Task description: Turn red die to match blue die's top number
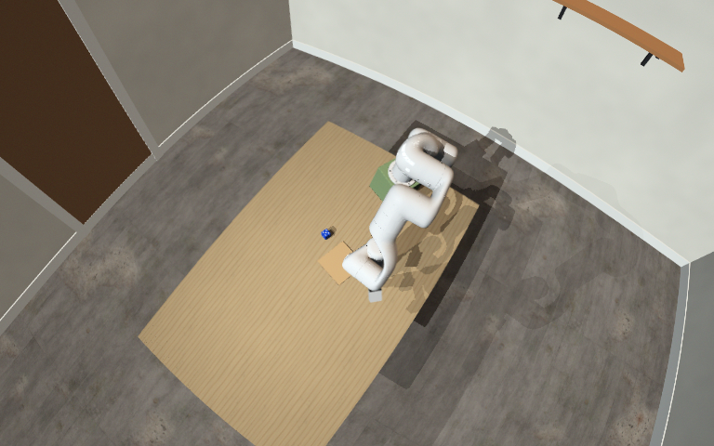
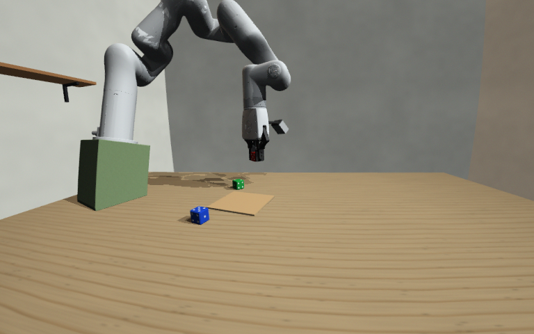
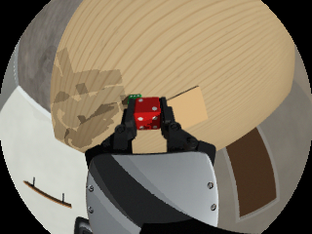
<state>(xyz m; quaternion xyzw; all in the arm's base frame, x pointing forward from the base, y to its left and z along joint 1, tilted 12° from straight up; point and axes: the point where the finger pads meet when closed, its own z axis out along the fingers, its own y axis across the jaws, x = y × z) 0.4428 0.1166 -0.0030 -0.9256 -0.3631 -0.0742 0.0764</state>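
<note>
Now: the tan mat 20 mm behind my hand, 150 mm to the right of it and 110 mm below it. Also, from my hand: blue die: 90 mm behind, 270 mm to the right, 100 mm below; then red die: 10 mm below; then green die: 60 mm behind, 20 mm to the right, 100 mm below.
</note>
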